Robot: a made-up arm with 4 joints.
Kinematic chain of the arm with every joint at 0, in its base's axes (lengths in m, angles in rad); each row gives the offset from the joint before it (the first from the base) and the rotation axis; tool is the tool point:
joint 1: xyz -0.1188 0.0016 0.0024 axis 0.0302 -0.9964 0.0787
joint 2: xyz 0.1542 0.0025 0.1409 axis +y
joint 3: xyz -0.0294 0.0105 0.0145 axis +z
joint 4: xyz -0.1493 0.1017 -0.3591 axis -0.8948 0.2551 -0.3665
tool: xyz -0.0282 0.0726 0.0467
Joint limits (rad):
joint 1: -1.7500..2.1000
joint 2: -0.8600..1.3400
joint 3: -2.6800..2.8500
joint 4: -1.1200..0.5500
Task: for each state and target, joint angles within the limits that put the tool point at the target. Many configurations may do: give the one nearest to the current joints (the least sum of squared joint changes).
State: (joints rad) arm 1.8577 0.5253 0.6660 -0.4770
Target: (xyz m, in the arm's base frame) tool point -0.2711 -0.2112 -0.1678
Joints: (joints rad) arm 1.6832 1.1975 1.5593 -0.6143
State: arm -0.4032 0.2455 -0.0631 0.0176
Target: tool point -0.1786 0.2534 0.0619
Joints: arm -1.0215 0.6317 -0.5424 -0.2986
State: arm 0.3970 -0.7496 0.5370 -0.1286
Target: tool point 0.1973 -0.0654 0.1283
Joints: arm 1.2315 -0.8600 1.2699 0.1047
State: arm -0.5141 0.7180 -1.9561 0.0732
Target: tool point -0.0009 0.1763 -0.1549
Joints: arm 0.1936 0.7091 -1.7312 -0.2522
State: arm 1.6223 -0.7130 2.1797 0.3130
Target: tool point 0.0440 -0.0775 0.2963
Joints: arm 2.0155 -0.7364 1.4276 0.3663
